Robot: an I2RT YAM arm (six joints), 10 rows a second.
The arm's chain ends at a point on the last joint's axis. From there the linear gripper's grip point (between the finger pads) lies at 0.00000 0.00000 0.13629 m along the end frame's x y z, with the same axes.
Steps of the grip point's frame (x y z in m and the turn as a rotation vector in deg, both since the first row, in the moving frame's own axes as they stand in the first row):
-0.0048, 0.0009, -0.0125, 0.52, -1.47, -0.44
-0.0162, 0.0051, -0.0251, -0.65, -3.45, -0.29
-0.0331, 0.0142, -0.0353, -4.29, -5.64, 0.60
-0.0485, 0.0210, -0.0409, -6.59, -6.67, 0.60
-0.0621, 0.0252, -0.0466, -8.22, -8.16, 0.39
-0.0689, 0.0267, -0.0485, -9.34, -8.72, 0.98
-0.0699, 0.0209, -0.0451, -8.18, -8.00, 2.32
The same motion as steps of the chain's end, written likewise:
-0.0013, 0.0021, -0.0124, 0.52, -1.47, -0.44
-0.0080, 0.0035, -0.0248, -0.65, -3.45, -0.29
-0.0197, 0.0041, -0.0343, -4.29, -5.64, 0.60
-0.0326, 0.0055, -0.0391, -6.59, -6.67, 0.60
-0.0428, 0.0058, -0.0438, -8.22, -8.16, 0.39
-0.0481, 0.0048, -0.0451, -9.34, -8.72, 0.98
-0.0506, 0.0020, -0.0424, -8.18, -8.00, 2.32

